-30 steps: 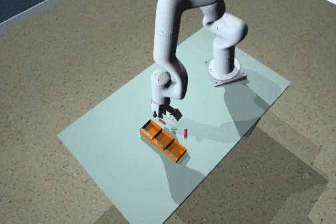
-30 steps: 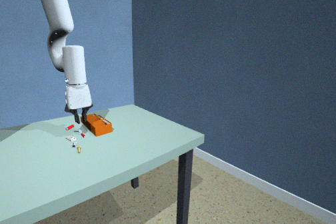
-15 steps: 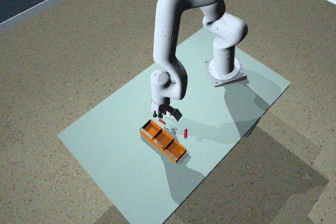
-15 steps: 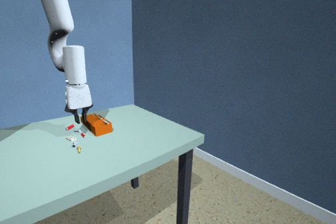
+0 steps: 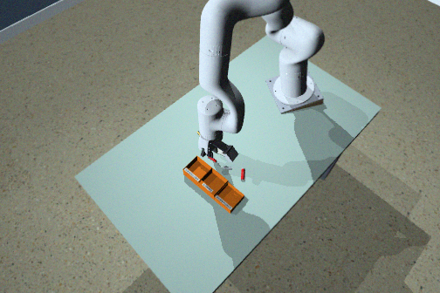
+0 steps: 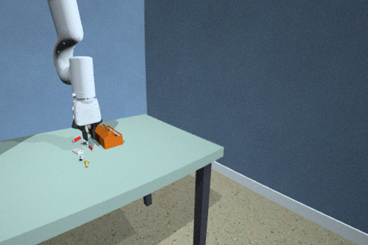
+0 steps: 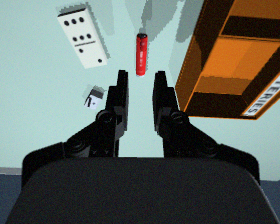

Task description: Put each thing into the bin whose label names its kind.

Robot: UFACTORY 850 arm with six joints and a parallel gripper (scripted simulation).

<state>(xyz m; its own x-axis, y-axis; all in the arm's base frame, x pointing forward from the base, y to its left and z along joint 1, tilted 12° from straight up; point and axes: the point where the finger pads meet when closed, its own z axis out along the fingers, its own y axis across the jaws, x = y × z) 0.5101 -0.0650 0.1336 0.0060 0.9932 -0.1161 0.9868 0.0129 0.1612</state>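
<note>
Now: the white domino 50 mm behind my hand, 10 mm to the left of it and 60 mm below it. The rest, counted from my hand: grey bolt (70 mm to the left, 60 mm below); then orange bin row (90 mm ahead, 80 mm to the left, 50 mm below); then grey piece (60 mm behind, 60 mm to the right, 60 mm below).
</note>
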